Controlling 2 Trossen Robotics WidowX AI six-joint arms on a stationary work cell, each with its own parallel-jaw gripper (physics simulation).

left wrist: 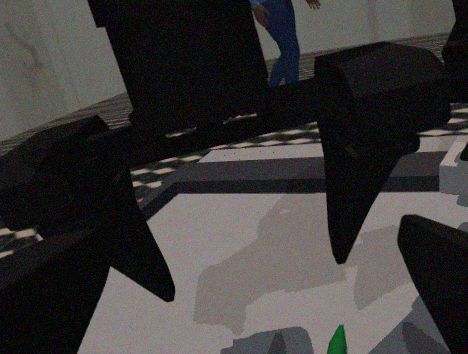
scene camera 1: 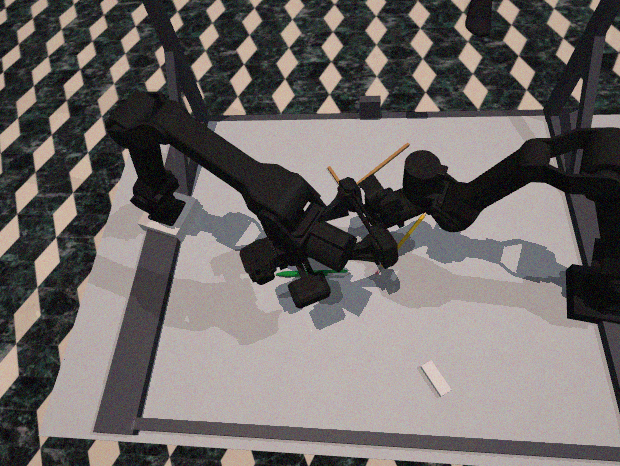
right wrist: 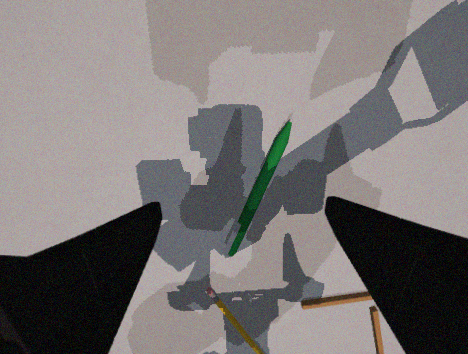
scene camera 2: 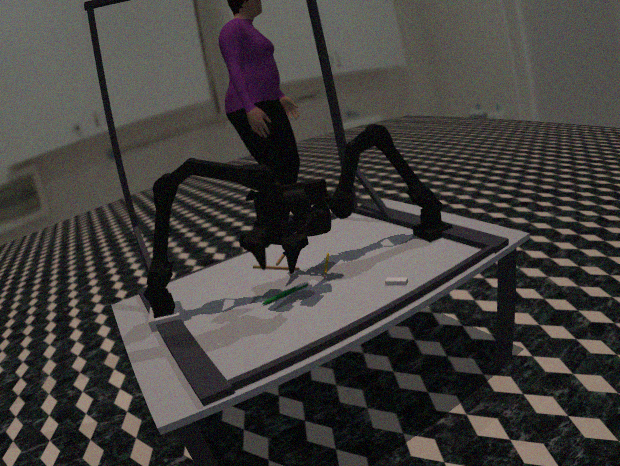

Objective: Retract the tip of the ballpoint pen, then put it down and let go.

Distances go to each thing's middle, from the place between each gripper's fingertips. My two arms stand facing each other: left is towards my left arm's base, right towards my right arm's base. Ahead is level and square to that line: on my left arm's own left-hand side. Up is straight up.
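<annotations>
My left gripper is 15 cm above the green ballpoint pen (right wrist: 281,141), and it's 3 cm to the left of the pen and 1 cm short of it.
As for my right hand, the green ballpoint pen is 9 cm below it, 1 cm to the left of it and 4 cm behind it. Going by its middle, the green ballpoint pen is nearer to my right hand than to my left gripper.
</annotations>
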